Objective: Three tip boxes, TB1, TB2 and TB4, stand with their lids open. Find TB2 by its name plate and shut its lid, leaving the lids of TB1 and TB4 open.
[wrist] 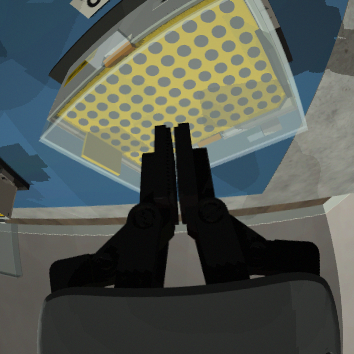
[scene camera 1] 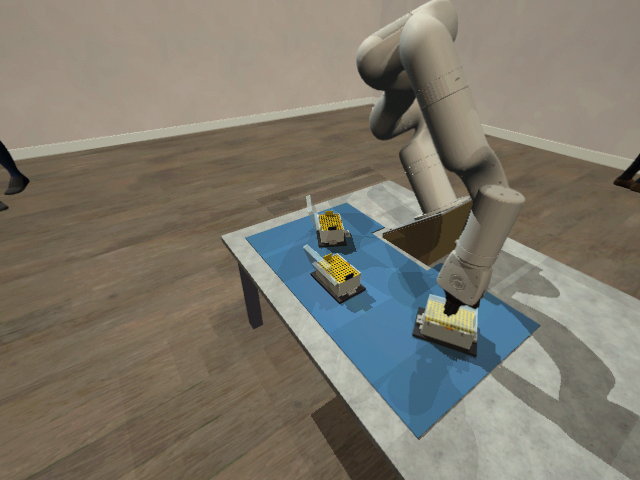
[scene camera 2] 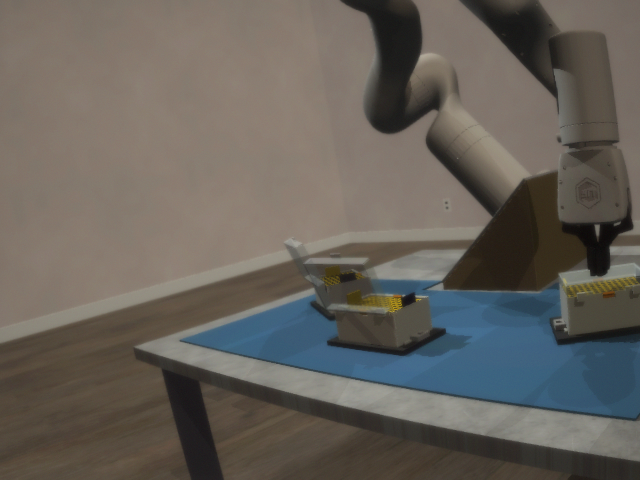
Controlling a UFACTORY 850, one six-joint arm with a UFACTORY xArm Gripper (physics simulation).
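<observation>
The nearest box (scene camera 1: 447, 333) (scene camera 2: 594, 315) (wrist: 170, 75) has its clear lid (wrist: 250, 140) lying down over its yellow tip rack. Whether the lid is fully flush cannot be told. A name plate (wrist: 90, 6) is cut off at the top of the wrist view, so its label is unreadable. My gripper (scene camera 1: 449, 312) (scene camera 2: 598, 273) (wrist: 174, 143) is shut and empty, its tips pointing down at the lid's top; touching or just above is unclear. The middle box (scene camera 1: 347, 284) (scene camera 2: 382, 328) and the far box (scene camera 1: 331, 236) (scene camera 2: 330, 280) stand with their lids tilted open.
The boxes stand on dark bases on a blue mat (scene camera 1: 372, 335) (scene camera 2: 491, 369) on the grey table (scene camera 1: 330, 356) (scene camera 2: 289, 379). The brown wedge-shaped mount (scene camera 1: 439, 240) (scene camera 2: 511, 248) is behind the mat. Part of another box (wrist: 7, 195) shows at the wrist view's left edge.
</observation>
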